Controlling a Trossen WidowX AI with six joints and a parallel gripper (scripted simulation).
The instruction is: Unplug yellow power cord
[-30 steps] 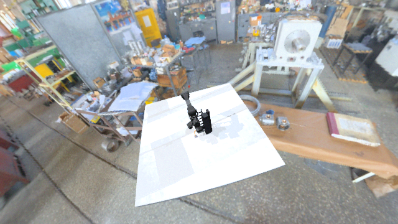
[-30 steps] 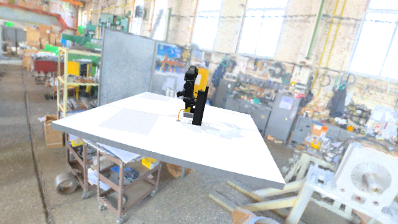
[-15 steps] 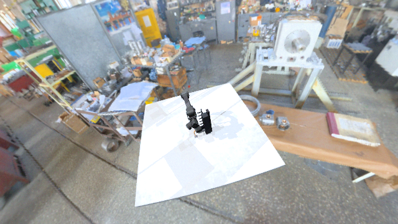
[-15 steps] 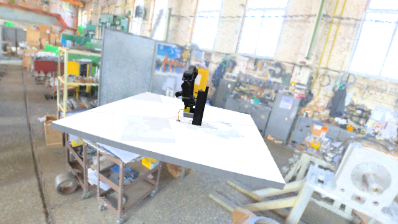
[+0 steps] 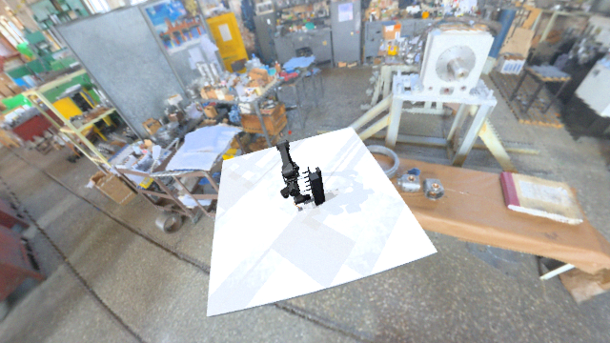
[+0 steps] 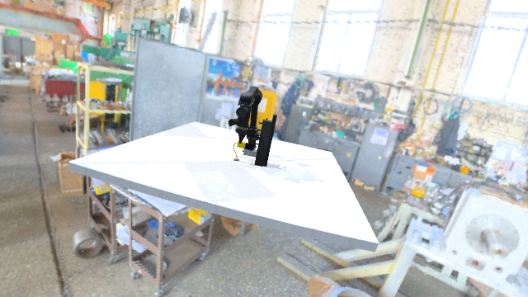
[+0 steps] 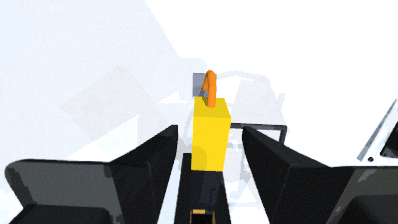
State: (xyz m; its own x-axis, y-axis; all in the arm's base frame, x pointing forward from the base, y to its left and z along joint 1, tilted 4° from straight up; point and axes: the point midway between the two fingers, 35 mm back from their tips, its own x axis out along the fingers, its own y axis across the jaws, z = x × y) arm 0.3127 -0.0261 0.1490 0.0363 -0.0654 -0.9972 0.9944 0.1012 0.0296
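Right now the yellow plug is 10 mm behind my gripper tip and 30 mm to the left of it.
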